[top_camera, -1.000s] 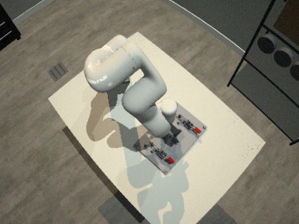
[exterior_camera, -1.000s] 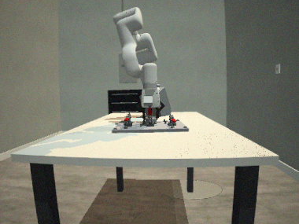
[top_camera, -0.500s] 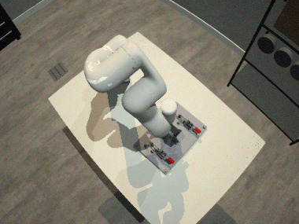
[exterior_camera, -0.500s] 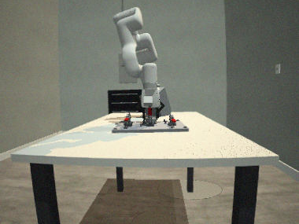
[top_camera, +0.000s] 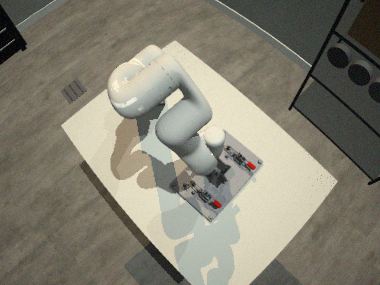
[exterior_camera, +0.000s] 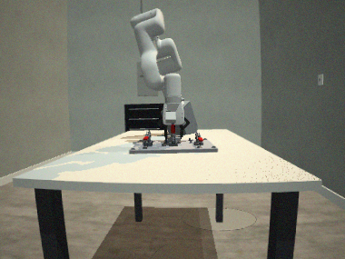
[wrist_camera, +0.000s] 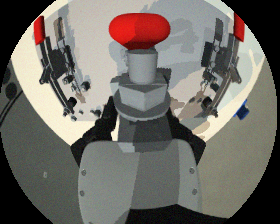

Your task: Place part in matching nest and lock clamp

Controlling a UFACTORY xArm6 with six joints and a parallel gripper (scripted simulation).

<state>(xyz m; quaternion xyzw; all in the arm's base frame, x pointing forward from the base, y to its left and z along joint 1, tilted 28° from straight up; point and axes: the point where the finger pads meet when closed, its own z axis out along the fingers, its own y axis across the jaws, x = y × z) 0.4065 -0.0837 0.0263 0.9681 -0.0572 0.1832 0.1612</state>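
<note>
My hand is 10 mm above the grey block part. Also, from my hand: grey fixture plate 50 mm ahead, 10 mm to the right, 40 mm below.
</note>
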